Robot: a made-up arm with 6 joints.
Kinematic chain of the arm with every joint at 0, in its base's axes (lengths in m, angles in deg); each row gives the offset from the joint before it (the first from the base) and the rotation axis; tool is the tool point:
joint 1: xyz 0 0 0.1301 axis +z
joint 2: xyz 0 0 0 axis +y
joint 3: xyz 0 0 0.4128 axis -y
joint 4: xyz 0 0 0 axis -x
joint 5: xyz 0.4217 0 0 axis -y
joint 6: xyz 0 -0.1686 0 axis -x
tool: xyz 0 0 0
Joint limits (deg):
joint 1: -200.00..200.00
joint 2: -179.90..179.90
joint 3: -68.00..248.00
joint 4: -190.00..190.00
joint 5: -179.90..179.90
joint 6: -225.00..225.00
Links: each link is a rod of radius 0.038 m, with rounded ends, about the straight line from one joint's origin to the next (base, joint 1, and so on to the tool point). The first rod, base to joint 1, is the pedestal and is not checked.
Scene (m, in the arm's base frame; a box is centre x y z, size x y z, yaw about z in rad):
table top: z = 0
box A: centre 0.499 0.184 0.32 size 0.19 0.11 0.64 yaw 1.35
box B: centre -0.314 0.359 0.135 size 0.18 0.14 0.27 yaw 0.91
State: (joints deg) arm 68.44 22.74 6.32 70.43 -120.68 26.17
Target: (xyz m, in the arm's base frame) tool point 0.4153 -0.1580 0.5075
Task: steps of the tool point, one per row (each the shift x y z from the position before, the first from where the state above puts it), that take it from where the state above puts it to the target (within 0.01 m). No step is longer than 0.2 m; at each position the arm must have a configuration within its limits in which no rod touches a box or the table.
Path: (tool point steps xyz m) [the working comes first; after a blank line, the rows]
Joints at the target: -4.82 -1.22 -21.20 43.38 -120.68 26.17
Straight joint move there: touches box A.

1: -0.0043 -0.1132 0.1035
2: -0.0254 -0.1248 0.0794
3: -0.0458 -0.1289 0.0526
4: -0.0641 -0.1257 0.0247
5: -0.0784 -0.1161 -0.0031
6: -0.0880 -0.1009 -0.0297
7: -0.0917 -0.0818 -0.0540
8: 0.0940 0.1056 0.0323
9: 0.1219 0.0651 -0.0082
10: 0.1287 0.0164 -0.0466
11: 0.1133 -0.0310 -0.0802
12: 0.0788 -0.0683 -0.1072

